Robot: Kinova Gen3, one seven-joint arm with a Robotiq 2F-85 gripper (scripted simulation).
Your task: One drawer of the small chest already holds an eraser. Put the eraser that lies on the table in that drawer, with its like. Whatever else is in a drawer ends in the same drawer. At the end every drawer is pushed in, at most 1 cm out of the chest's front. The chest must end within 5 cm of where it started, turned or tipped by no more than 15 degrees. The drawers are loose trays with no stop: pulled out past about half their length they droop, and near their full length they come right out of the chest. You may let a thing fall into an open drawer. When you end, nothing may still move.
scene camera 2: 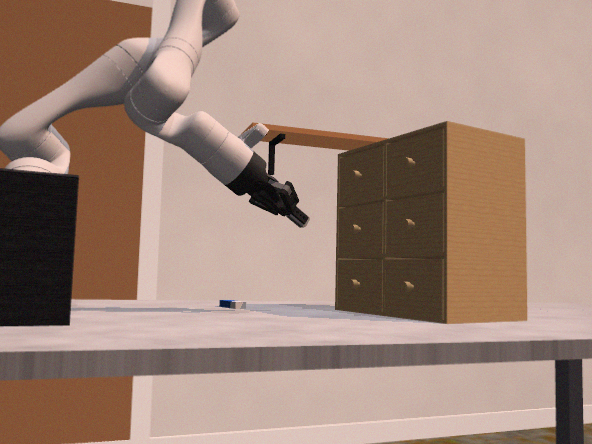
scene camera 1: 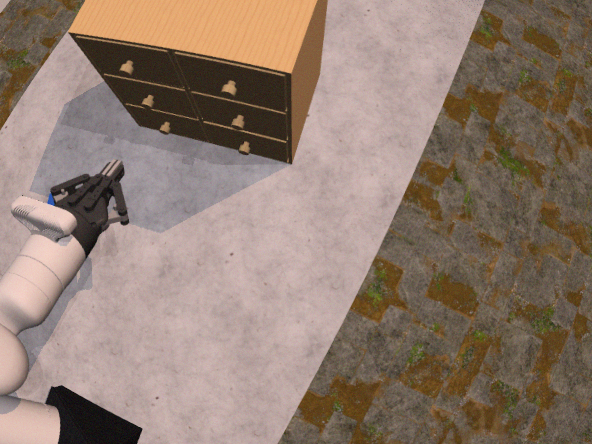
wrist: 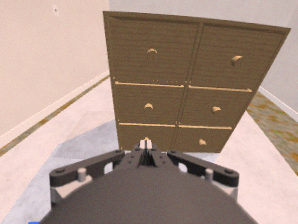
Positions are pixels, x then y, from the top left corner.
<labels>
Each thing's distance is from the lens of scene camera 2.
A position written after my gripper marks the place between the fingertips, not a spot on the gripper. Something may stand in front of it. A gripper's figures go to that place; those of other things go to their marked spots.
my gripper [scene camera 2: 305,223]: 0.96 m
wooden chest [scene camera 2: 485,251]: 0.92 m
drawer [scene camera 2: 415,287]: 0.90 m
drawer [scene camera 2: 414,225]: 0.91 m
</labels>
